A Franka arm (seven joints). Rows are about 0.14 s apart.
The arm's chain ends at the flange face. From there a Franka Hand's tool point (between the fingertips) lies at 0.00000 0.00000 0.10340 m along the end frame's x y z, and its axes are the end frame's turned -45 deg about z.
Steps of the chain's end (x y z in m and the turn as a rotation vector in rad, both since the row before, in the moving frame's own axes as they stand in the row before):
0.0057 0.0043 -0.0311 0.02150 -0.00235 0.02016
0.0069 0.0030 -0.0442 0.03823 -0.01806 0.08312
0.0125 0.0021 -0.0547 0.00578 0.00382 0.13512
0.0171 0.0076 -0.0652 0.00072 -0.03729 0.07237
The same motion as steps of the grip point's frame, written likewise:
0.0024 0.0053 -0.0311 0.01686 0.01354 0.02016
0.0044 0.0030 -0.0443 0.03980 0.01426 0.08312
0.0081 0.0102 -0.0547 0.00139 0.00679 0.13512
0.0041 0.0146 -0.0653 0.02688 -0.02586 0.07237

